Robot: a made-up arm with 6 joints.
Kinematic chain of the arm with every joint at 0, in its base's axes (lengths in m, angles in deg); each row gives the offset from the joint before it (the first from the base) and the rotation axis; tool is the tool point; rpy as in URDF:
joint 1: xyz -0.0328 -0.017 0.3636 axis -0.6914 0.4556 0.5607
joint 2: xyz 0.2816 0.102 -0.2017 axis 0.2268 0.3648 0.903
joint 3: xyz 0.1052 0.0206 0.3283 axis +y
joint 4: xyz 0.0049 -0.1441 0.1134 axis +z
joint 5: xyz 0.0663 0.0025 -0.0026 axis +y
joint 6: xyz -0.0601 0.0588 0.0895 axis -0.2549 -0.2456 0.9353
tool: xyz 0.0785 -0.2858 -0.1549 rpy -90 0 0
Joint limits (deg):
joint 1: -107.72..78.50
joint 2: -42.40..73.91
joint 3: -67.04..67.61
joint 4: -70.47..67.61
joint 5: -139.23..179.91
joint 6: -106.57..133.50
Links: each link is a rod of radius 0.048 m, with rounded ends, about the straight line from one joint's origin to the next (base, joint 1, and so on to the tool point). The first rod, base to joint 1, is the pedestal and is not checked.
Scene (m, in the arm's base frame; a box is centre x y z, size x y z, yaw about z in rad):
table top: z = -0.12
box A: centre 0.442 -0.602 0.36 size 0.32 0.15 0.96 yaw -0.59
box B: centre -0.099 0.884 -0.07 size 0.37 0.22 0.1 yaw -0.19
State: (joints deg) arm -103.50 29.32 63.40 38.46 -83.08 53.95
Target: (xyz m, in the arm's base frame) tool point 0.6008 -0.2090 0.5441
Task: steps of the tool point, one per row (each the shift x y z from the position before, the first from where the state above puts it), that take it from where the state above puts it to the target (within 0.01 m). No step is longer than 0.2 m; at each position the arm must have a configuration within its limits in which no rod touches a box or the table.
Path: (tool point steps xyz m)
1: -0.0856 0.0006 0.0047
2: -0.0857 0.0422 0.0121
3: -0.0721 0.0771 0.0163
4: -0.0501 0.1001 0.0135
5: -0.0251 0.1088 0.0049
6: -0.0030 0.1041 -0.0063
7: 0.0126 0.0900 -0.0153
8: 0.0809 -0.0518 0.0462
9: 0.1034 -0.0173 0.0547
10: 0.1218 0.0223 0.0554
11: 0.1366 0.0678 0.0427
12: 0.0909 0.0050 -0.0447
13: 0.0915 0.0223 -0.0644
14: 0.0864 0.0480 -0.0830

